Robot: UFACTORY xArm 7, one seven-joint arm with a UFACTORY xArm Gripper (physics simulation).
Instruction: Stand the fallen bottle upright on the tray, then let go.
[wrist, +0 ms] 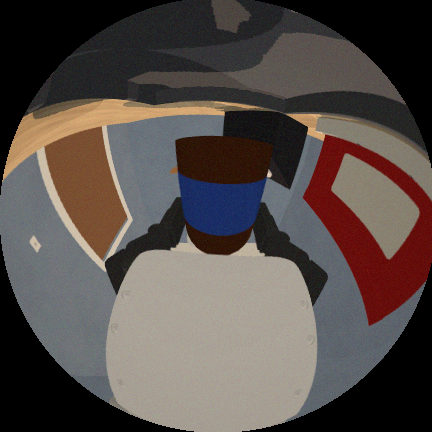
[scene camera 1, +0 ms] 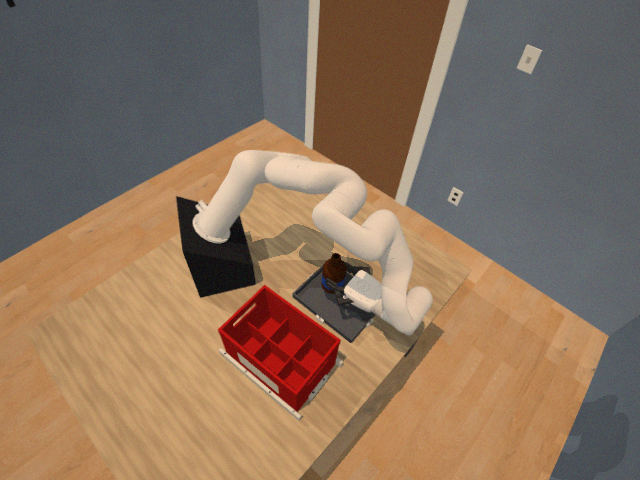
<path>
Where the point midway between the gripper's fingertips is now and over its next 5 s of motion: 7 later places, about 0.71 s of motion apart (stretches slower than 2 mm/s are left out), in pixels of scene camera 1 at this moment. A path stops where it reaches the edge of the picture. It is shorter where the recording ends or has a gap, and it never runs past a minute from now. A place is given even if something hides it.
My gripper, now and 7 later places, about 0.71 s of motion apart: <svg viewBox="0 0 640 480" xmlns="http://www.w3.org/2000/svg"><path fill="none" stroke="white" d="M333 272L333 274L332 278L332 280L332 281L339 285L343 274L350 270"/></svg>
</path>
